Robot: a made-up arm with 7 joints. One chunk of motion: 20 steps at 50 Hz.
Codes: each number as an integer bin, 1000 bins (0 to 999) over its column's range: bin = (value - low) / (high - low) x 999, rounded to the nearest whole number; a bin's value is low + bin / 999 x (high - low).
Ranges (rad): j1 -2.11..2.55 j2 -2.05..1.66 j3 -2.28..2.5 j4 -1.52..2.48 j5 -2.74..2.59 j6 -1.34..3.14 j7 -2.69..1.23
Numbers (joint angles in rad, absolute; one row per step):
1: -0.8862 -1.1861 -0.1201 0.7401 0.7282 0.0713 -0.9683
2: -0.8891 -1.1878 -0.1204 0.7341 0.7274 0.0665 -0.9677
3: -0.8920 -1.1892 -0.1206 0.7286 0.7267 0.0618 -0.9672
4: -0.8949 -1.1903 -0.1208 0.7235 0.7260 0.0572 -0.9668
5: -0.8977 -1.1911 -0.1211 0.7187 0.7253 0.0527 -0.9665
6: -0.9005 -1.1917 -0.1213 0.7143 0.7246 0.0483 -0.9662
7: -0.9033 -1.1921 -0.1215 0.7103 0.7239 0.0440 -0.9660
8: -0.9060 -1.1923 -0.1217 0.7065 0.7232 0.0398 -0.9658
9: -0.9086 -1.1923 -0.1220 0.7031 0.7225 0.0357 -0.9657
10: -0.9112 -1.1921 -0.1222 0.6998 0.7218 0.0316 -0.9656
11: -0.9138 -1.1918 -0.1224 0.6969 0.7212 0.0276 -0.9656
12: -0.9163 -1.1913 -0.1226 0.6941 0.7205 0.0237 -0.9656
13: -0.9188 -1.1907 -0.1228 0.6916 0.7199 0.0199 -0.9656
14: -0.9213 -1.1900 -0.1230 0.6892 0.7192 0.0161 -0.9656
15: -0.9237 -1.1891 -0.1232 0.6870 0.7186 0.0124 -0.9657
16: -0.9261 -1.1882 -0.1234 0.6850 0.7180 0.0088 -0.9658
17: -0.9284 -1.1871 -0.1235 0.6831 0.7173 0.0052 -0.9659
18: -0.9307 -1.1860 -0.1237 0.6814 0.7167 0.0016 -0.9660
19: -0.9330 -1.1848 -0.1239 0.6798 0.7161 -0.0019 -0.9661
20: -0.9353 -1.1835 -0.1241 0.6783 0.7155 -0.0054 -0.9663
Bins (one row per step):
1: 262 233 451 564 650 315 439
2: 262 232 451 563 650 314 439
3: 261 232 451 562 650 313 439
4: 260 231 451 560 650 312 439
5: 260 231 451 559 649 311 439
6: 259 231 451 558 649 310 439
7: 259 231 451 557 649 309 439
8: 258 231 451 556 649 308 439
9: 258 231 451 555 649 307 439
10: 257 231 451 554 649 306 439
11: 256 231 451 554 649 305 439
12: 256 231 451 553 649 304 439
13: 255 231 451 552 648 303 439
14: 255 232 451 552 648 302 439
15: 254 232 451 551 648 302 439
16: 254 232 451 551 648 301 439
17: 253 232 451 550 648 300 439
18: 253 233 451 550 648 299 439
19: 252 233 451 549 648 298 439
20: 252 233 451 549 648 298 439

